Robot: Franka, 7 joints.
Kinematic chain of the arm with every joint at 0, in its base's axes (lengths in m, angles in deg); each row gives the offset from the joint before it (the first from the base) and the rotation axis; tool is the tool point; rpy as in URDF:
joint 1: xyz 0 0 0.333 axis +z
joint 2: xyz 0 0 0 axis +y
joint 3: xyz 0 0 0.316 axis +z
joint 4: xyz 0.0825 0 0 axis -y
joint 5: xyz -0.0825 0 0.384 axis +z
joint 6: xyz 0 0 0 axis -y
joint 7: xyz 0.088 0 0 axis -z
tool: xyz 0 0 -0.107 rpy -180 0 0
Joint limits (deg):
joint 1: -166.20..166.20
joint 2: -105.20..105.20
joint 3: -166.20..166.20
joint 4: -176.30..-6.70
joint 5: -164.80..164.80
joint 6: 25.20..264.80
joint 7: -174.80..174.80
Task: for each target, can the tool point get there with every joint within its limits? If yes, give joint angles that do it. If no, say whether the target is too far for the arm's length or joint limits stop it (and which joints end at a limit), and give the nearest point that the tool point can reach.
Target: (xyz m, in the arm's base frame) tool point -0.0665 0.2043 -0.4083
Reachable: no: joint limits stop it (at a limit: joint 2) | nearest point -0.0684 0.2101 -0.3571 | short by 0.052 m
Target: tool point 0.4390 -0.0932 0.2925
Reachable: yes | joints 81.42 -7.72 -104.02 -142.82 -96.48 174.88 120.82
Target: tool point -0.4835 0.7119 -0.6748
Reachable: no: too far | nearest point -0.3275 0.4822 -0.2682 | short by 0.492 m
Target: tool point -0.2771 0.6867 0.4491
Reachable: yes | joints -71.96 -72.53 -120.12 -30.66 30.71 235.08 -50.26
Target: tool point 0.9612 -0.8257 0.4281
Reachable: no: too far | nearest point 0.6489 -0.5574 0.3972 | short by 0.413 m
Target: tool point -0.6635 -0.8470 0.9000
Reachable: no: too far | nearest point -0.4680 -0.5975 0.7330 | short by 0.358 m
